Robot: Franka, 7 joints.
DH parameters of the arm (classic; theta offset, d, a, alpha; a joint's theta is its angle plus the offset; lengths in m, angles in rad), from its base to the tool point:
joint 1: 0 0.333 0 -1.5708
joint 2: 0 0 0 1.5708
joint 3: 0 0.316 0.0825 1.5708
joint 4: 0 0 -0.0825 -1.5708
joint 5: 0 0.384 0 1.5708
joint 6: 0 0 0.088 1.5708
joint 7: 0 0.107 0 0
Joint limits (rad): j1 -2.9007..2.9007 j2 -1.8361..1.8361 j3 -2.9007..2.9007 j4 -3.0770..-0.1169 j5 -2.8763..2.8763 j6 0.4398..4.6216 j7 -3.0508..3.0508
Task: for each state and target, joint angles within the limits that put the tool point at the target. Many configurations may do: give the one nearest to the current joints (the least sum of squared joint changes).
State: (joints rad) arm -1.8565 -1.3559 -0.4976 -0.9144 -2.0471 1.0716 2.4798
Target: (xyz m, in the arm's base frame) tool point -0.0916 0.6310 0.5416
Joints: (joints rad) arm -1.9277 -1.5931 -0.5993 -1.1770 -1.8229 0.5849 2.4798
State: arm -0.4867 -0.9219 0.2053 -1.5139 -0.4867 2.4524 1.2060
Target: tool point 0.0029 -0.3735 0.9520
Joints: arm -0.6976 -0.5585 -0.4854 -1.5646 -0.4931 2.4117 1.2060
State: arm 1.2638 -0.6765 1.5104 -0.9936 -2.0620 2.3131 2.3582
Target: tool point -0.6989 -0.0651 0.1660
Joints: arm 0.9635 -1.3046 2.0437 -1.5774 -2.0651 2.4929 2.3582
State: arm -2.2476 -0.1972 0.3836 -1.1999 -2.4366 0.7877 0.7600
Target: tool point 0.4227 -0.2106 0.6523
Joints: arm -1.6153 -0.2200 1.2194 -2.1458 -2.4070 0.7823 0.7600
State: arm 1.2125 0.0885 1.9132 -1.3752 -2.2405 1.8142 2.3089
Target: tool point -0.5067 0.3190 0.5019
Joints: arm 1.2151 0.3207 1.5645 -2.0368 -2.1564 1.9134 2.3089
